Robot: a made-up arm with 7 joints.
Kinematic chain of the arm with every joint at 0, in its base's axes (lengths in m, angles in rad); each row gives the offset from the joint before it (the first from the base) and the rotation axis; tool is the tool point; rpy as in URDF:
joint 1: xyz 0 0 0.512 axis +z
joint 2: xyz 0 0 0 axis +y
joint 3: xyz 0 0 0.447 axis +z
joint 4: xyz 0.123 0 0 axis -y
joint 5: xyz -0.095 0 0.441 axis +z
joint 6: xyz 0 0 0 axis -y
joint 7: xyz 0.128 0 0 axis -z
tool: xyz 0 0 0 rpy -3.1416 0 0
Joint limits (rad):
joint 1: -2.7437..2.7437
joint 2: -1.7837..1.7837
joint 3: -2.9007..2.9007
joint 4: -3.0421..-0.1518
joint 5: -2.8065..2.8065
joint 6: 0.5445..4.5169
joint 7: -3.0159..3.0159
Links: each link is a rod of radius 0.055 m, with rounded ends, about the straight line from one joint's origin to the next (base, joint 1, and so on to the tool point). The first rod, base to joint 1, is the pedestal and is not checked.
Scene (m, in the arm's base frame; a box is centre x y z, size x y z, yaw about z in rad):
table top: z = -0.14
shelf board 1: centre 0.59 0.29 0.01 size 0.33 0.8 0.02 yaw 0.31
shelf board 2: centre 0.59 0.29 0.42 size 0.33 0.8 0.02 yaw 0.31
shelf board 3: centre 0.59 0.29 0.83 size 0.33 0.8 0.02 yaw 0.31
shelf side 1: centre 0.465 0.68 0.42 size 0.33 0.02 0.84 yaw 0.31
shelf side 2: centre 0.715 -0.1 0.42 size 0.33 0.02 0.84 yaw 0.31
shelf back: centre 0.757 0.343 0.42 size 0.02 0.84 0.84 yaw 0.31
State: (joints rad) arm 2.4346 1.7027 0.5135 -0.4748 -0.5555 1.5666 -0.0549
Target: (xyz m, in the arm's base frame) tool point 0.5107 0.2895 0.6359
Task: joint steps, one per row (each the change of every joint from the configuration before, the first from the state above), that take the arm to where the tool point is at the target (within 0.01 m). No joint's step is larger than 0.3 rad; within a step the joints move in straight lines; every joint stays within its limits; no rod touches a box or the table.
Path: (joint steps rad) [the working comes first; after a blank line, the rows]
Joints at the target: 1.8805 1.1524 -1.5962 -2.1817 -0.6171 0.8334 -0.0549
Straight joint move there: touches shelf board 2, shelf side 1.

1: 0.0221 -0.0935 -0.2862 -0.2744 0.0485 -0.1464 -0.0823
2: 0.0220 -0.0935 -0.2863 -0.2743 0.0484 -0.1463 -0.0823
3: 0.0221 -0.0935 -0.2862 -0.2744 0.0485 -0.1464 -0.0823
4: 0.0221 -0.0935 -0.2862 -0.2744 0.0485 -0.1464 -0.0823
5: -0.0297 0.0177 -0.2893 -0.2899 -0.0526 -0.1091 0.0823
6: -0.0297 0.0178 -0.2893 -0.2899 -0.0526 -0.1092 0.0823
7: -0.0296 0.0177 -0.2893 -0.2899 -0.0526 -0.1091 0.0823
8: -0.0297 0.0178 -0.2894 -0.2900 -0.0526 -0.1092 0.0823
9: -0.2618 -0.1237 0.0963 0.2752 -0.0226 0.1444 0.0000
10: -0.2619 -0.1236 0.0962 0.2751 -0.0225 0.1445 0.0000

